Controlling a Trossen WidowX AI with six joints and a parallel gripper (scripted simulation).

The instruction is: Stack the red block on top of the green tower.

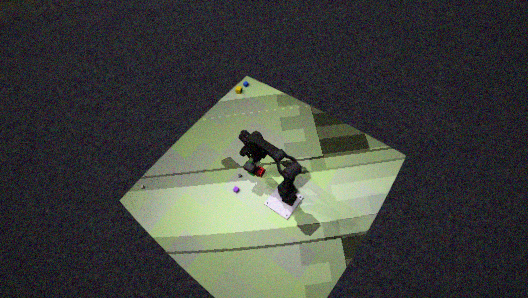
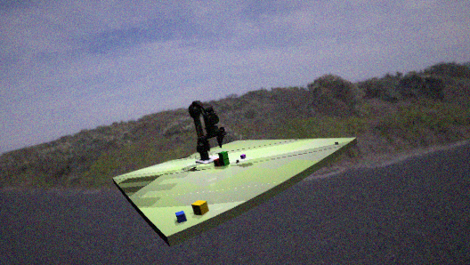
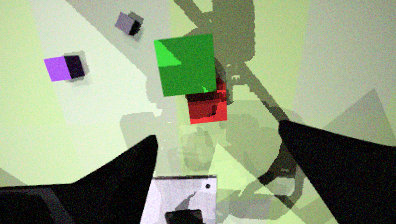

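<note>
Right now the red block is 8 cm below my gripper tip. The rest, counted from my gripper tip: yellow block (51 cm ahead, 48 cm to the right, 8 cm below); then grey block (9 cm below, 9 cm ahead, 8 cm to the left); then purple block (16 cm to the left, 9 cm below, 6 cm ahead).
</note>
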